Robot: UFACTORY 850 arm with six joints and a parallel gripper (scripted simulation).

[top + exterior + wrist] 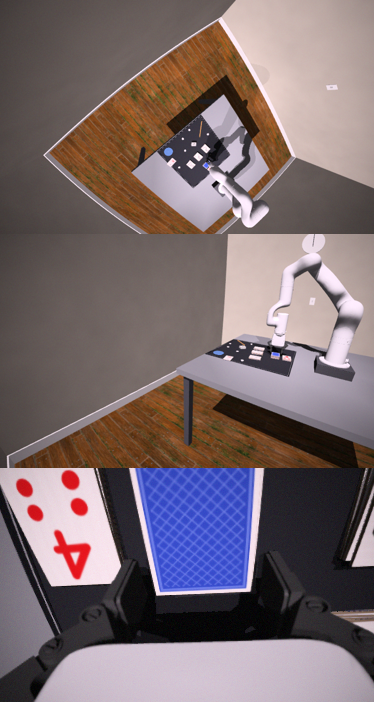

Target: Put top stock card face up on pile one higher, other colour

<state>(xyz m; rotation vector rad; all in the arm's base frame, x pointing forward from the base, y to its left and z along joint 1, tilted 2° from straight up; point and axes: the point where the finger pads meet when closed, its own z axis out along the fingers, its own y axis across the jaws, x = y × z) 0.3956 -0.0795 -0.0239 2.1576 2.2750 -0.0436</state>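
My hand is 30 mm to the right of the red 4 card and 20 mm above it. Round my hand: black card cloth: 180 mm ahead, 20 mm to the left, 50 mm below; red 4: 90 mm behind, 30 mm to the left, 30 mm below; black 2: 150 mm ahead, 30 mm to the left, 30 mm below.
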